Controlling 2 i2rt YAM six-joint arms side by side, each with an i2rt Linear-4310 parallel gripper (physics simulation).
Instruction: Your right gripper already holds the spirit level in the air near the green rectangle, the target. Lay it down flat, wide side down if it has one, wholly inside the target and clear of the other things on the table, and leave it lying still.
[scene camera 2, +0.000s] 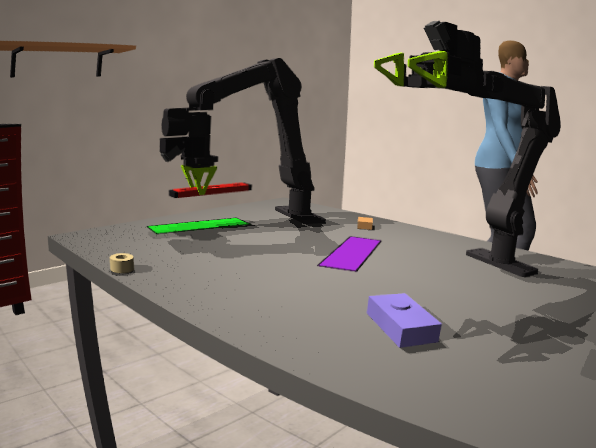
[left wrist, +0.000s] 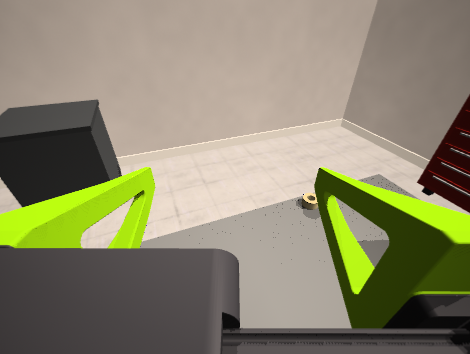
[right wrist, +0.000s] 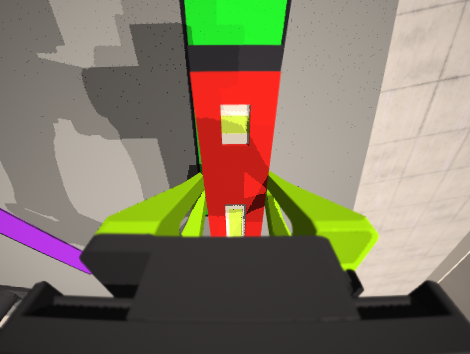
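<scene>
The red spirit level with black ends is held roughly level in the air above the green rectangle. My right gripper points down and is shut on the level near its middle. In the right wrist view the level lines up with the green rectangle's length and covers much of it; a thin green strip shows along the level's left side, and green shows beyond its far end. The near part of both is hidden by the gripper. My left gripper is open and empty, high at the right.
A tan ring stands near the table's left edge. A purple rectangle lies right of the green one in the scene view. A small orange block is behind it. A violet box with a round knob lies in front.
</scene>
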